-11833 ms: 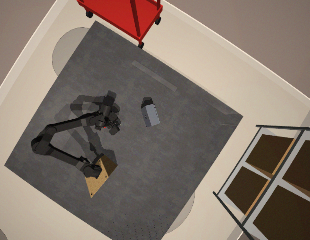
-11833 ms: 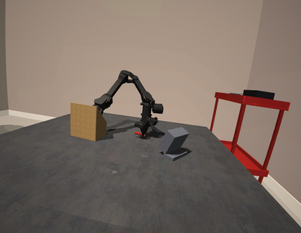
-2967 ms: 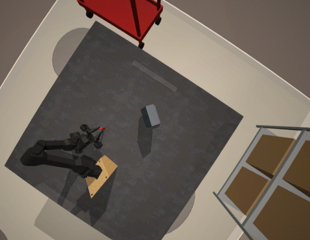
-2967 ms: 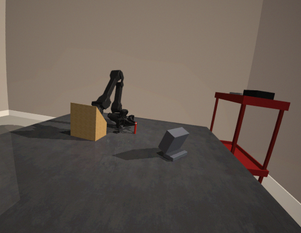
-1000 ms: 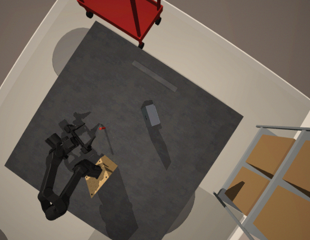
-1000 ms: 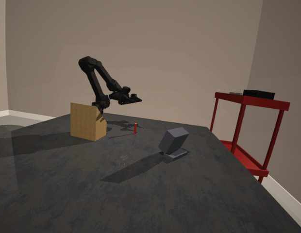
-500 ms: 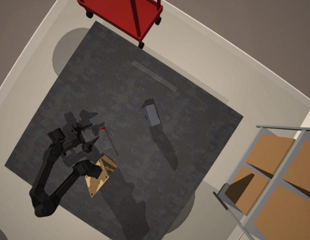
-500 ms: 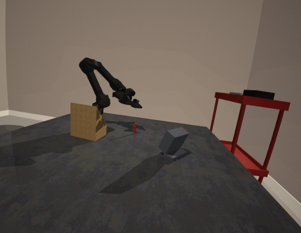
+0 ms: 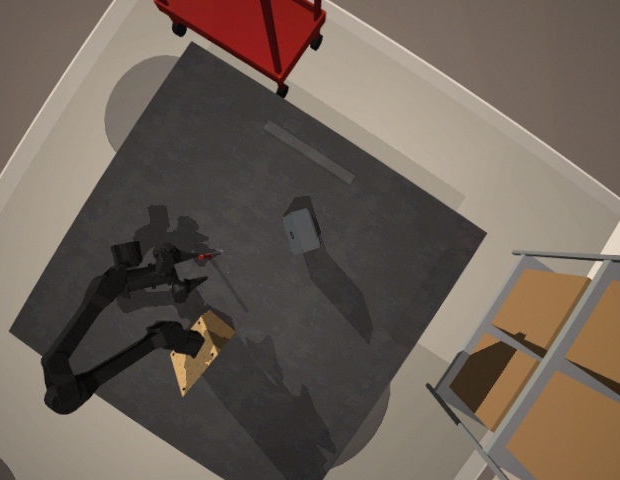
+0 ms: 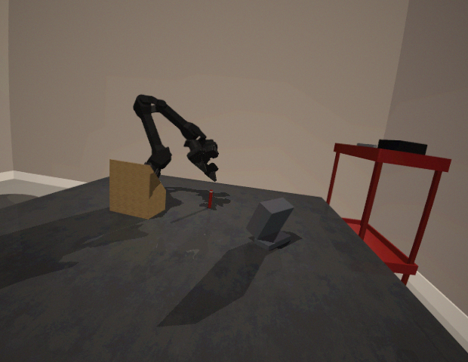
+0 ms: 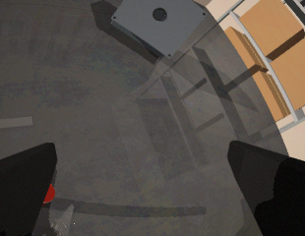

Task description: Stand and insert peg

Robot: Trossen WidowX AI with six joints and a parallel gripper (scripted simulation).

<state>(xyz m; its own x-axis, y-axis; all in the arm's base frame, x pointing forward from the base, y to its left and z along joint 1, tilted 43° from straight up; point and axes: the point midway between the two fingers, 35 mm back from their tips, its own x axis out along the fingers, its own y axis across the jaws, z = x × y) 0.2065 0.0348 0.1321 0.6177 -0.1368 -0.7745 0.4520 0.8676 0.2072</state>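
Now: gripper tip 4 cm to the right of the red peg and 9 cm above it. Also, from my gripper tip: grey sloped panel (23 cm ahead, 21 cm to the right, 7 cm below).
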